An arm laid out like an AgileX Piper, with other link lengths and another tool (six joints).
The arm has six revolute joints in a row. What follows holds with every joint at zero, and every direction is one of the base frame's.
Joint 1 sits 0.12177 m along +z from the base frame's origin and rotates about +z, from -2.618 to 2.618 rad.
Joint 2 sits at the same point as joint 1 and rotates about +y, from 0 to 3.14 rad.
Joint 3 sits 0.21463 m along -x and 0.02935 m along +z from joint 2 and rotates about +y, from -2.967 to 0 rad.
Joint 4 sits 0.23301 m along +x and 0.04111 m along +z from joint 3 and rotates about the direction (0.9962, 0, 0.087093), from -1.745 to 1.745 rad.
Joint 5 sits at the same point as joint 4 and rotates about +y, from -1.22 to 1.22 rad.
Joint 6 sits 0.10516 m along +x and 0.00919 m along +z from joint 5 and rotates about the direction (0.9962, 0, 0.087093), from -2.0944 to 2.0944 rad.
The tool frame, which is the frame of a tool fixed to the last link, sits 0.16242 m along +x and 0.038 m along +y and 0.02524 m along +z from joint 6; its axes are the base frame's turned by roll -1.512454, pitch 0.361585 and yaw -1.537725 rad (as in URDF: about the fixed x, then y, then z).
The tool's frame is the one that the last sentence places.
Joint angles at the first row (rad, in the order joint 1, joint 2, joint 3, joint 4, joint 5, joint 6):
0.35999, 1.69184, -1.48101, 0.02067, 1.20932, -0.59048
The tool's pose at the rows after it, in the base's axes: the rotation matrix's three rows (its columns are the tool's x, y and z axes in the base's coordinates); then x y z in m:
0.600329, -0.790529, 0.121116; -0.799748, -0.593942, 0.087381; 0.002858, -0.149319, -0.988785; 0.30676, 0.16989, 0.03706
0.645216, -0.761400, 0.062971; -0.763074, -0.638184, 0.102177; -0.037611, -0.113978, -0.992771; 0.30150, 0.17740, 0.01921
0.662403, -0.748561, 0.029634; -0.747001, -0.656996, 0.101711; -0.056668, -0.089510, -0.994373; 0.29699, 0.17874, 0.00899
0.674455, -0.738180, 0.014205; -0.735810, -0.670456, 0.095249; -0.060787, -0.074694, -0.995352; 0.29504, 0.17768, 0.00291
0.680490, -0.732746, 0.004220; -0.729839, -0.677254, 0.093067; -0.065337, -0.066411, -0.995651; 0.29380, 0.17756, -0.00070
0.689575, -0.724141, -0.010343; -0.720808, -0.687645, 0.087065; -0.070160, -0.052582, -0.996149; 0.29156, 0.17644, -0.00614
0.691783, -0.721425, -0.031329; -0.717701, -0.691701, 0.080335; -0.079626, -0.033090, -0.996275; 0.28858, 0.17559, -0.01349
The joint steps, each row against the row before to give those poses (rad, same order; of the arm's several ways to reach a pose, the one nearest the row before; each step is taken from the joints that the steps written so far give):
0.00264, 0.10949, -0.05563, 0.03088, 0.00597, -0.06773
0.00002, 0.07331, -0.02257, 0.03876, -0.00001, -0.06732
-0.00001, 0.03452, -0.00418, 0.01296, 0.00178, -0.02795
-0.00001, 0.01907, -0.00205, 0.00000, 0.00000, -0.01751
0.00002, 0.01217, -0.00185, 0.00192, 0.00001, -0.00960
-0.00002, 0.01599, 0.00002, 0.00000, -0.00002, -0.01389
0.00002, 0.02224, -0.00003, 0.00141, 0.00000, -0.00567

